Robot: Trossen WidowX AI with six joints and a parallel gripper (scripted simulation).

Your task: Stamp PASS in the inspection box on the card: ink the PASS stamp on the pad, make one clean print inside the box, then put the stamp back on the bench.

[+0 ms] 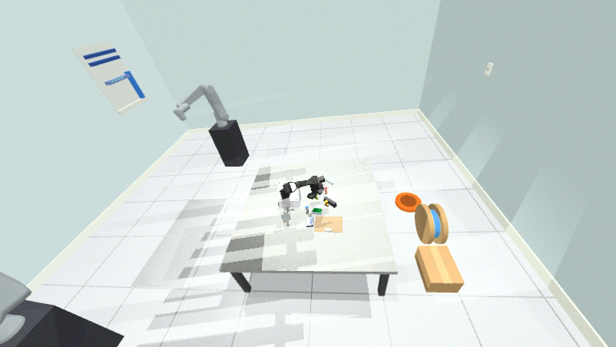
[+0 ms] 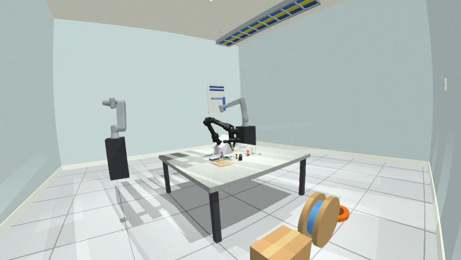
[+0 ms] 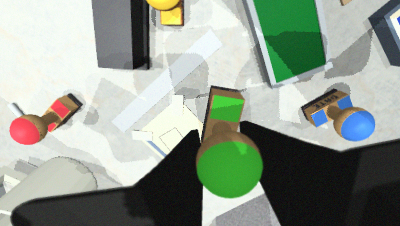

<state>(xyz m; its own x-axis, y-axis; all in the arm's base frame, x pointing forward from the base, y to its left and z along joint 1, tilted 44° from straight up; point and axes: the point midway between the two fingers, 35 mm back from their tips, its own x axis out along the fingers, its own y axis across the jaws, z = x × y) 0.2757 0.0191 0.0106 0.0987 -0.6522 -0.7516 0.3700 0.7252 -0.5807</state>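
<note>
Right now my gripper tip is 40 mm past the cream card, 60 mm to the right of it and 100 mm above it. Also, from my gripper tip: green-knobbed stamp (right at my gripper tip); then yellow-knobbed stamp (90 mm ahead, 10 mm to the right, 80 mm below); then green ink pad (10 mm ahead, 90 mm to the right, 90 mm below).
</note>
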